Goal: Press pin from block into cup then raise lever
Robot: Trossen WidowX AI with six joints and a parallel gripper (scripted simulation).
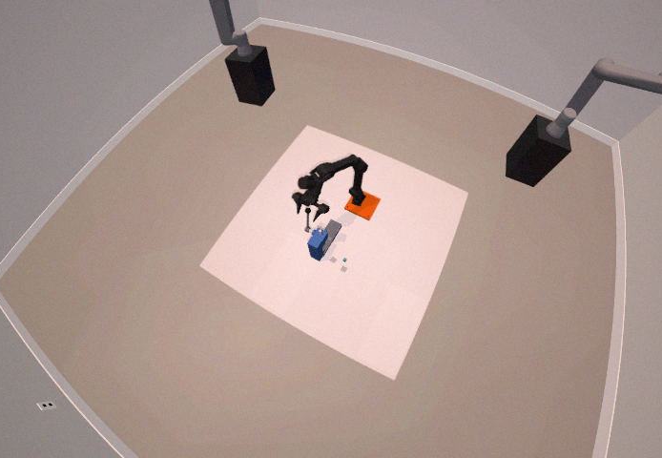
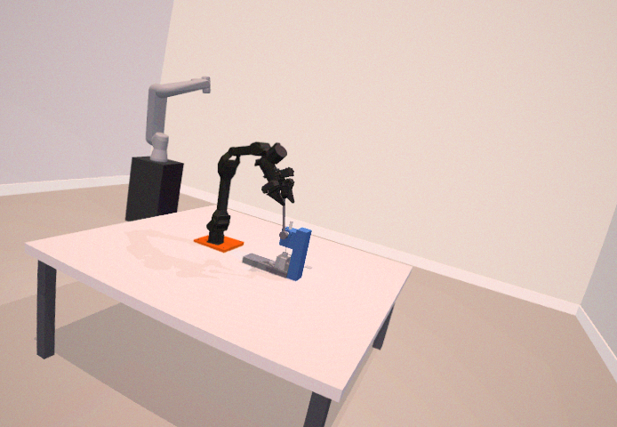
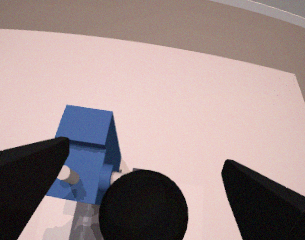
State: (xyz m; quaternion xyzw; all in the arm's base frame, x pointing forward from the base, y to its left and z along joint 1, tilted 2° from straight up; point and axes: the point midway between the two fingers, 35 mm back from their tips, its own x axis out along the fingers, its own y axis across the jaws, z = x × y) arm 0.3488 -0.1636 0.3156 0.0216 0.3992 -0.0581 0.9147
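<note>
My gripper tip is 10 mm past the lever, 10 mm to the right of it and 50 mm above it. Also, from my gripper tip: pale pin (70 mm to the left, 310 mm below).
</note>
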